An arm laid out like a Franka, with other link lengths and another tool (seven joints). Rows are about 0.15 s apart.
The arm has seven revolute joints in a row. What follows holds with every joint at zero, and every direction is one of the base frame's.
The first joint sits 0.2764 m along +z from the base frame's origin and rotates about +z.
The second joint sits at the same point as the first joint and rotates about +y.
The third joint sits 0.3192 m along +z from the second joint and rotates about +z.
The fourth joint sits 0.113 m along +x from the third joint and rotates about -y.
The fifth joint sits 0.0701 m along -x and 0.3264 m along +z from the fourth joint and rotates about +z.
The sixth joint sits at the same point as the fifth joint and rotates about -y.
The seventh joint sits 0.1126 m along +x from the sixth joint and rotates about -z.
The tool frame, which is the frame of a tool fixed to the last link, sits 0.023 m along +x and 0.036 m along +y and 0.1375 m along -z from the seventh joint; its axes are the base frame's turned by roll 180, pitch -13.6 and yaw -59.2 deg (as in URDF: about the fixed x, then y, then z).
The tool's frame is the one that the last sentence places.
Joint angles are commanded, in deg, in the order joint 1, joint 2, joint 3, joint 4, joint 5, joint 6, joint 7. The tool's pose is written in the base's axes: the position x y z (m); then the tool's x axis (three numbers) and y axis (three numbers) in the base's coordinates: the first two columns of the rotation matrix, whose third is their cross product. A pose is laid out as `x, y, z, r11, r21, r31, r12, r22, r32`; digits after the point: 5 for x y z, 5 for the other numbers.
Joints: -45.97, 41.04, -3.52, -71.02, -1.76, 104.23, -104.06
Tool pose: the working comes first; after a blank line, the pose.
Where each joint sits with the arm in this pose, in the base's axes (m; each line is computed from the numbers above, not from the rounded line before):
joint 1: 0.0000 0.0000 0.2764
joint 2: 0.0000 0.0000 0.2764
joint 3: 0.1457 -0.1507 0.5172
joint 4: 0.1998 -0.2167 0.4431
joint 5: 0.4155 -0.4650 0.3858
joint 6: 0.4155 -0.4650 0.3858
joint 7: 0.4894 -0.5486 0.3706
the tool: 0.4534 -0.5018 0.2392

0.45336, -0.50182, 0.23923, 0.99356, -0.06632, 0.09185, -0.06221, -0.99696, -0.04693
